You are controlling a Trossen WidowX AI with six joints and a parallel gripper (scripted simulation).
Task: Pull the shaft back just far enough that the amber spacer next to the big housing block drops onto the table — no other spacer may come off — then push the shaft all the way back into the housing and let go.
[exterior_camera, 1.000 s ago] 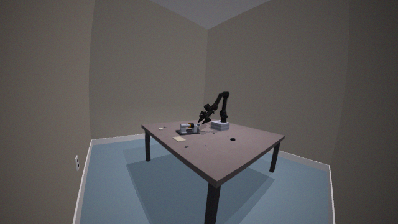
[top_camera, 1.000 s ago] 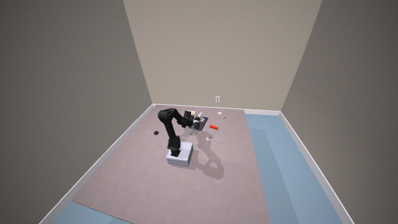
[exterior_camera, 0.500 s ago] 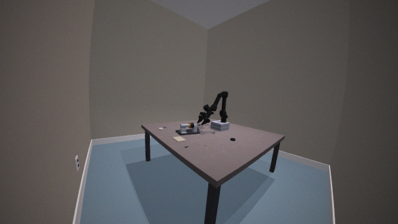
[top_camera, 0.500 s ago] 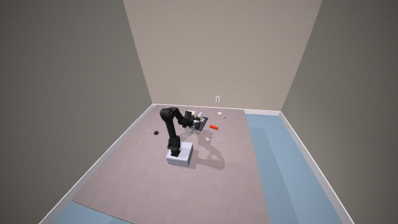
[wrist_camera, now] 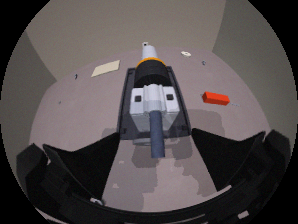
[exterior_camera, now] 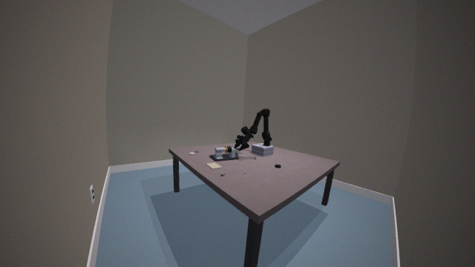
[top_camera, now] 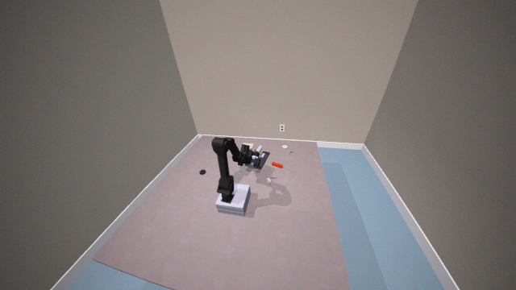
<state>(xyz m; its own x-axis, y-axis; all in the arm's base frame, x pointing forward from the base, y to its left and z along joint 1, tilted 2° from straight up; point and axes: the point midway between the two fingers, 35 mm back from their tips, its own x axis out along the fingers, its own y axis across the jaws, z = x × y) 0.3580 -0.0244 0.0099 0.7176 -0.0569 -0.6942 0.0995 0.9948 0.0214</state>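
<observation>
The blue-grey shaft is 6 cm ahead of my gripper tip, 1 cm to the right of it and 1 cm above it. The rest, counted from my gripper tip: tan pad: 30 cm ahead, 15 cm to the left, 7 cm below; then amber spacer: 11 cm ahead, 1 cm to the right, 1 cm above; then black spacer: 7 cm ahead, 1 cm to the right, 1 cm above.
</observation>
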